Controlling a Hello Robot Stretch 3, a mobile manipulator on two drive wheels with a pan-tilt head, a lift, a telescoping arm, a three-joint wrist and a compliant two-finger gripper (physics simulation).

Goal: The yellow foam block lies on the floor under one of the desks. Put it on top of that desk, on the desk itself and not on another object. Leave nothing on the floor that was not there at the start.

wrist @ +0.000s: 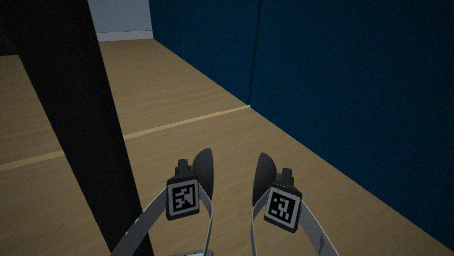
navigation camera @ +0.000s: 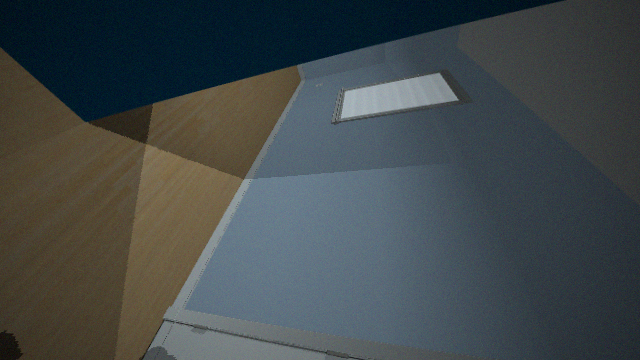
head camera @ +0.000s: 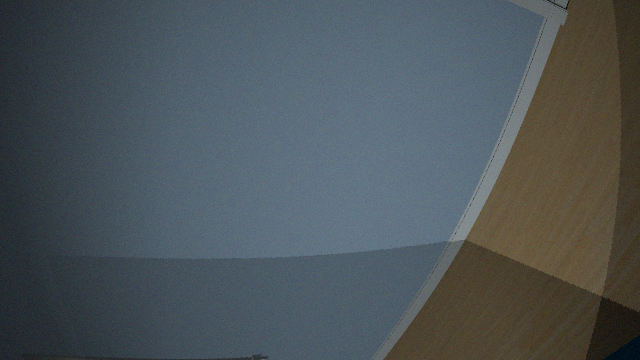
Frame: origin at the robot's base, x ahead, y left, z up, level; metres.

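Where they show: gripper, between the fingertips: (wrist: 234, 167).
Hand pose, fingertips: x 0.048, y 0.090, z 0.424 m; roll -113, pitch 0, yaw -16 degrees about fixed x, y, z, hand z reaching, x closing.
Observation:
After its pixels a point has its place.
My gripper (wrist: 234, 167) @[y 0.090, x 0.048, z 0.424 m] is open in the wrist view, with its two dark fingertips apart and bare wood floor showing between them. It points toward the floor beside a dark blue panel (wrist: 340, 100) @[y 0.523, x 0.534, z 0.247 m]. The yellow foam block does not show in the head, navigation or wrist view. No desk top can be made out in these views.
A thick black post (wrist: 85, 120) stands left of the gripper. The blue panel also shows in the navigation view (navigation camera: 200, 45) @[y 0.209, x 0.642, z 0.775 m]. A blue-grey wall (head camera: 250, 125) @[y -0.795, x 1.035, z 0.995 m] (navigation camera: 350, 225) @[y -0.787, x 1.056, z 1.038 m] has a pale baseboard (head camera: 505, 130) @[y -0.799, x 0.982, z 0.083 m]. A window (navigation camera: 400, 97) @[y -0.251, x 2.601, z 1.512 m] and a white door (navigation camera: 235, 347) @[y -0.991, x 0.404, z 0.530 m] show too.

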